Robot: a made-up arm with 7 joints. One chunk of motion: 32 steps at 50 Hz.
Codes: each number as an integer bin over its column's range. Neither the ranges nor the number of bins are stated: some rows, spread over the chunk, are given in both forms.
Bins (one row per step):
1: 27 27 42 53 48 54 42
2: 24 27 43 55 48 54 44
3: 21 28 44 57 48 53 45
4: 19 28 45 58 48 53 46
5: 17 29 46 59 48 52 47
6: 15 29 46 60 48 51 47
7: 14 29 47 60 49 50 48
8: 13 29 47 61 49 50 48
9: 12 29 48 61 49 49 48
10: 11 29 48 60 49 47 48
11: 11 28 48 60 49 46 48
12: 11 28 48 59 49 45 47
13: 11 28 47 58 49 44 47
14: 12 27 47 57 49 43 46
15: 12 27 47 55 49 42 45
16: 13 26 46 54 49 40 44
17: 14 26 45 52 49 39 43
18: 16 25 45 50 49 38 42
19: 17 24 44 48 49 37 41
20: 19 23 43 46 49 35 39
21: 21 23 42 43 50 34 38
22: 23 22 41 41 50 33 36
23: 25 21 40 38 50 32 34
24: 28 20 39 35 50 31 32
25: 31 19 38 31 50 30 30
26: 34 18 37 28 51 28 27
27: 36 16 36 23 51 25 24
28: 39 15 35 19 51 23 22
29: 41 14 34 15 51 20 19
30: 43 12 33 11 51 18 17
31: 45 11 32 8 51 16 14
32: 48 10 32 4 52 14 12
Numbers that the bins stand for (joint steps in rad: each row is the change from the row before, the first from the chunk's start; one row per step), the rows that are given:
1: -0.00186 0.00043 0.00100 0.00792 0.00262 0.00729 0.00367
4: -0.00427 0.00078 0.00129 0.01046 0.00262 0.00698 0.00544
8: -0.00608 0.00113 0.00148 0.01198 0.00278 0.00608 0.00633
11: -0.00668 0.00078 0.00157 0.01148 0.00278 0.00487 0.00633
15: -0.00638 0.00043 0.00148 0.00894 0.00278 0.00367 0.00500
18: -0.00517 -0.00027 0.00129 0.00640 0.00278 0.00246 0.00367
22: -0.00306 -0.00132 0.00090 0.00183 0.00294 0.00095 0.00100
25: -0.00065 -0.00237 0.00062 -0.00325 0.00294 0.00005 -0.00167
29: 0.00237 -0.00411 0.00024 -0.01138 0.00310 -0.00297 -0.00656
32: 0.00448 -0.00551 0.00005 -0.01697 0.00325 -0.00478 -0.00967
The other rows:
2: -0.00276 0.00043 0.00110 0.00894 0.00262 0.00729 0.00456
3: -0.00367 0.00078 0.00119 0.00995 0.00262 0.00698 0.00500
5: -0.00487 0.00113 0.00138 0.01097 0.00262 0.00668 0.00589
6: -0.00548 0.00113 0.00138 0.01148 0.00262 0.00638 0.00589
7: -0.00578 0.00113 0.00148 0.01148 0.00278 0.00608 0.00633
9: -0.00638 0.00113 0.00157 0.01198 0.00278 0.00578 0.00633
10: -0.00668 0.00113 0.00157 0.01148 0.00278 0.00517 0.00633
12: -0.00668 0.00078 0.00157 0.01097 0.00278 0.00457 0.00589
13: -0.00668 0.00078 0.00148 0.01046 0.00278 0.00427 0.00589
14: -0.00638 0.00043 0.00148 0.00995 0.00278 0.00397 0.00544
16: -0.00608 0.00008 0.00138 0.00843 0.00278 0.00306 0.00456
17: -0.00578 0.00008 0.00129 0.00741 0.00278 0.00276 0.00411
19: -0.00487 -0.00062 0.00119 0.00538 0.00278 0.00216 0.00322
20: -0.00427 -0.00097 0.00110 0.00437 0.00278 0.00156 0.00233
21: -0.00367 -0.00097 0.00100 0.00284 0.00294 0.00125 0.00189
23: -0.00246 -0.00167 0.00081 0.00030 0.00294 0.00065 0.00011
24: -0.00156 -0.00202 0.00071 -0.00122 0.00294 0.00035 -0.00078
26: 0.00025 -0.00271 0.00052 -0.00478 0.00310 -0.00056 -0.00300
27: 0.00086 -0.00341 0.00043 -0.00732 0.00310 -0.00146 -0.00433
28: 0.00176 -0.00376 0.00033 -0.00935 0.00310 -0.00206 -0.00522
30: 0.00297 -0.00481 0.00014 -0.01341 0.00310 -0.00357 -0.00744
31: 0.00357 -0.00516 0.00005 -0.01494 0.00310 -0.00417 -0.00878

